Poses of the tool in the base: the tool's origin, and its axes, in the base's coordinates. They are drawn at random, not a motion.
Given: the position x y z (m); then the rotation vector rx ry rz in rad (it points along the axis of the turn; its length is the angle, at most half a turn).
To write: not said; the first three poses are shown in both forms.
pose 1, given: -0.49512 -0.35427 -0.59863 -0.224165 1.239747 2.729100
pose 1, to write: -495.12 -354.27 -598.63 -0.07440 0.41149 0.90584 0.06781
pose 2, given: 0.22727 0.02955 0.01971 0.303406 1.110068 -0.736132
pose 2, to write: 227.27 29.55 19.71 0.14018 0.51287 -0.34011 0.77566
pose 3, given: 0.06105 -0.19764 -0.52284 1.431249 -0.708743 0.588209
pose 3, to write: 61.05 -197.64 -522.84 0.63232 -0.31312 0.25987 0.65923
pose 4, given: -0.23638 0.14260 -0.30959 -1.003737 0.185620 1.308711
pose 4, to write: -236.38 142.60 -309.59 -0.44622 0.08252 0.58179 0.67498
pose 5, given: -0.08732 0.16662 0.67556 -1.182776 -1.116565 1.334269
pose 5, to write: -87.32 166.62 675.56 -0.48820 -0.46088 0.55074 0.49592
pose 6, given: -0.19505 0.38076 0.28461 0.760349 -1.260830 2.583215
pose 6, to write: -195.05 380.76 284.61 0.25482 -0.42254 0.86572 0.08402
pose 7, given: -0.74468 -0.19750 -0.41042 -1.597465 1.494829 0.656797
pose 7, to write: -744.68 -197.50 -410.42 -0.63606 0.59520 0.26152 0.41566
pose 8, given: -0.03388 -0.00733 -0.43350 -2.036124 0.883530 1.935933
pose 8, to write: -33.88 -7.33 -433.50 -0.68800 0.29854 0.65415 0.09803
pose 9, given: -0.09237 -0.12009 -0.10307 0.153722 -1.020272 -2.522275
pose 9, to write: -92.37 -120.09 -103.07 0.05519 -0.36630 -0.90556 0.20672
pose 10, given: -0.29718 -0.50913 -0.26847 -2.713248 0.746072 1.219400
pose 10, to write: -297.18 -509.13 -268.47 -0.88410 0.24310 0.39733 0.03739
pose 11, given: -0.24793 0.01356 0.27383 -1.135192 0.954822 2.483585
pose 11, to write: -247.93 13.56 273.83 -0.38938 0.32751 0.85190 0.12405
